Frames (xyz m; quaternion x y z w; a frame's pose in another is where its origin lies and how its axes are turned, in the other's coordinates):
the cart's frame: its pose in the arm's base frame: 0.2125 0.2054 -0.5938 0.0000 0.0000 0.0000 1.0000
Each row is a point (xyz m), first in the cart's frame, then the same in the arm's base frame.
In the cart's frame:
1: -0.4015 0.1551 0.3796
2: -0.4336 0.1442 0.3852
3: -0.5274 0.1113 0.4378
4: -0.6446 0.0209 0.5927
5: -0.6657 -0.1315 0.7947
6: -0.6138 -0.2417 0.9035
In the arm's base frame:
1: -0.1890 0.3605 -0.2142
2: -0.2211 0.3496 -0.2086
3: -0.3149 0.3167 -0.1560
4: -0.4321 0.2263 -0.0011
5: -0.4532 0.0739 0.2009
6: -0.4013 -0.0363 0.3097

